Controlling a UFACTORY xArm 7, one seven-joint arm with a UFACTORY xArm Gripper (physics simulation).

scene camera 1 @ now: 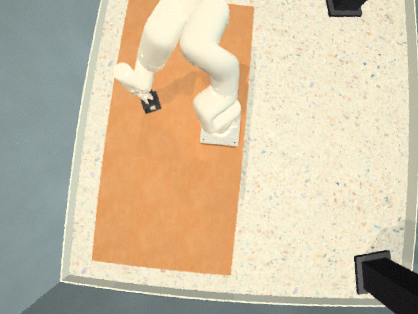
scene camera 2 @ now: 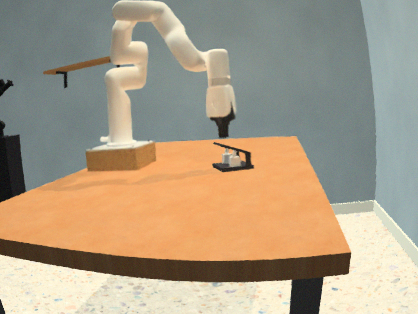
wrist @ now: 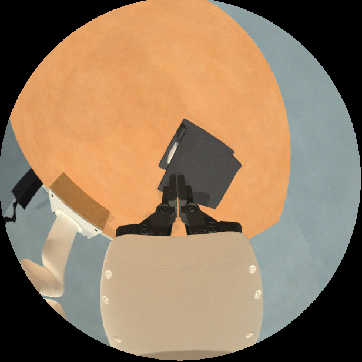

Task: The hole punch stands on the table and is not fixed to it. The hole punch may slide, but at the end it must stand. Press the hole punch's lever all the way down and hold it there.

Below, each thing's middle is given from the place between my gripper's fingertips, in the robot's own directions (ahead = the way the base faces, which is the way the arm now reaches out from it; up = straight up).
The flat lever (wrist: pixel 208 169) lies 40 mm to the right of my hand, 40 mm below it and 20 mm ahead of it.
